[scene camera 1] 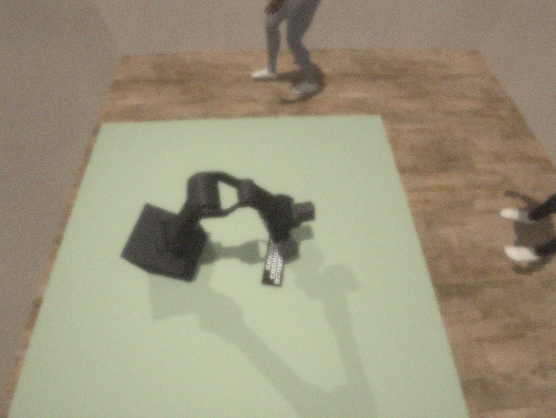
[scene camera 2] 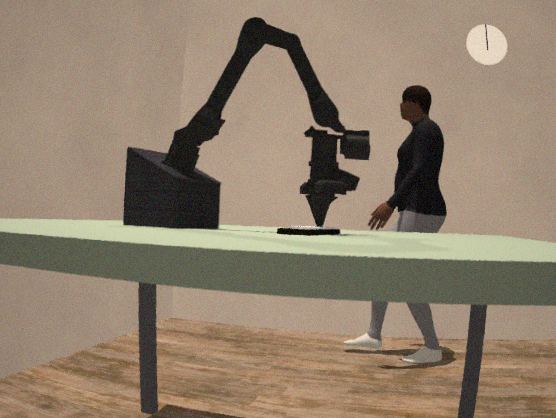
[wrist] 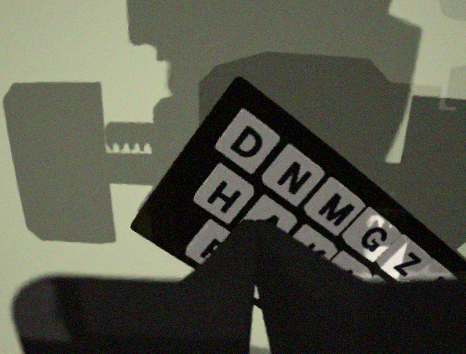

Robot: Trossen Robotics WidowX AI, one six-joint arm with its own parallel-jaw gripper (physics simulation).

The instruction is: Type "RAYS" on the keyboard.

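Places are measured from the arm's base along level axes (x ahead, y right, z down), in centimetres.
Pixels of known places: gripper, between the fingertips: (scene camera 1: 276,238) (wrist: 253,232); arm's base, origin of its link: (scene camera 1: 167,241) (scene camera 2: 177,166).
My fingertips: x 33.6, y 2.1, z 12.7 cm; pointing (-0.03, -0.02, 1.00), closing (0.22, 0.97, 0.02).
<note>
Ahead of a thing's pixels: the offset from my fingertips to its top centre.
The black keyboard {dx -1.9, dy +6.0, dz -0.1 cm} (scene camera 1: 273,284) (scene camera 2: 300,231) (wrist: 167,202) with pale keys lies flat on the table and shows at a slant in the wrist view. D {dx +3.0, dy -1.0, dz -0.1 cm} (wrist: 247,141), N {dx +2.3, dy +0.7, dz -0.1 cm} (wrist: 293,175), M {dx +1.6, dy +2.4, dz -0.1 cm} (wrist: 335,209), G {dx +0.9, dy +4.1, dz -0.1 cm} (wrist: 371,237) and Z {dx +0.2, dy +5.8, dz -0.1 cm} (wrist: 410,262) run along one row. H {dx +1.1, dy -1.3, dz -0.1 cm} (wrist: 223,194) is in the row beside it, then a key whose letter looks like A {dx +0.4, dy +0.4, dz +0.0 cm} (wrist: 272,212), partly covered by the fingertips, and K {dx -0.3, dy +2.1, dz -0.1 cm} (wrist: 315,245), partly hidden. Other keys, R, Y and S among them, cannot be made out. My gripper (scene camera 2: 320,225) (wrist: 253,232) is shut and empty, pointing down at the keyboard; whether its tips touch a key is unclear.
The arm's dark base (scene camera 1: 150,245) (scene camera 2: 170,200) stands on the pale green table (scene camera 1: 150,150) (scene camera 2: 250,270), left of the keyboard. A person (scene camera 2: 420,165) stands beyond the table. Another person's feet (scene camera 1: 520,252) show at the right. The arm's shadow falls across the table and around the keyboard.
</note>
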